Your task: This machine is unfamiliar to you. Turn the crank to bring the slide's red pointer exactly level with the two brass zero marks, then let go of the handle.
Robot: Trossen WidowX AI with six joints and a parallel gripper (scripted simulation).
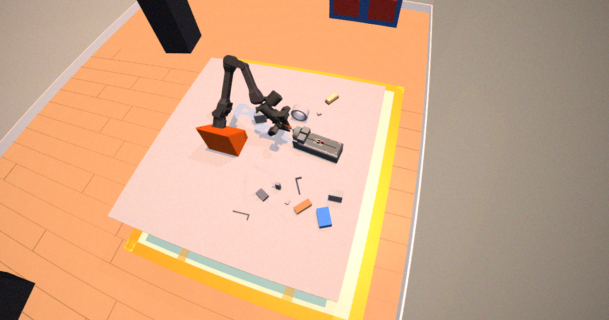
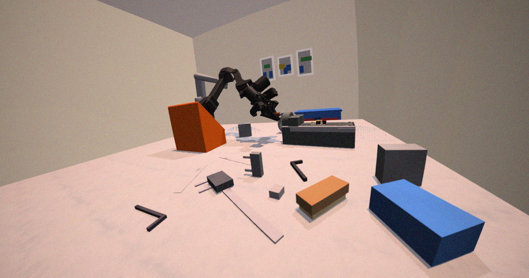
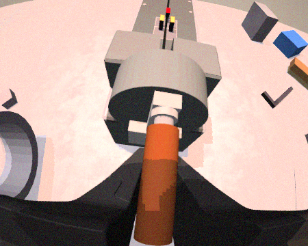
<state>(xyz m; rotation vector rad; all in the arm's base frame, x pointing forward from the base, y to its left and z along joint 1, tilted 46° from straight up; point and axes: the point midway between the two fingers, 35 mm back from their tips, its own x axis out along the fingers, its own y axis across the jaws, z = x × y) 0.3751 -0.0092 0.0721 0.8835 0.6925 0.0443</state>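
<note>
Right now the crank handle is 30 mm above my gripper tip and 20 mm behind it. Also, from my gripper tip: red pointer: 180 mm ahead, 50 mm to the right, 10 mm below; then blue block: 430 mm to the right, 240 mm ahead, 70 mm below.
</note>
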